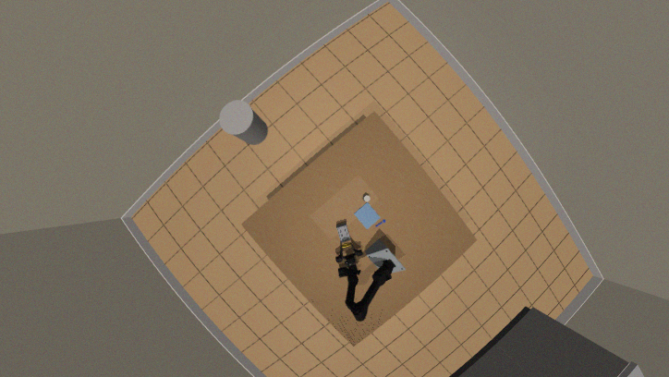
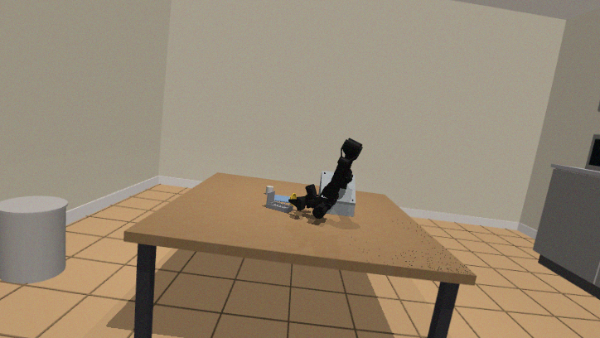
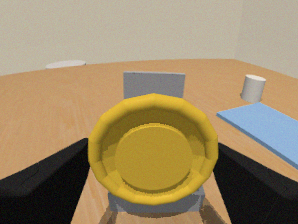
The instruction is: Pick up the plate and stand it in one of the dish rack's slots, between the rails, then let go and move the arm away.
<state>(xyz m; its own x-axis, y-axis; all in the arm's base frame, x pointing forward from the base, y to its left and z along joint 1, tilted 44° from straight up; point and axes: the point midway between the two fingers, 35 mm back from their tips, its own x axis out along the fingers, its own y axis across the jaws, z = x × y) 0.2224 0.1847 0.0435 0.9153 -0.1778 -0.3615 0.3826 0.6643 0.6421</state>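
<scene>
Right now the grey dish rack is 6 cm ahead of my gripper tip, 5 cm below it and 3 cm to the right of it. Also, from my gripper tip: blue spoon: 29 cm to the right, 7 cm below, 6 cm behind; light blue mat: 24 cm to the right, 7 cm below, 4 cm ahead; yellow plate: 1 cm behind.
</scene>
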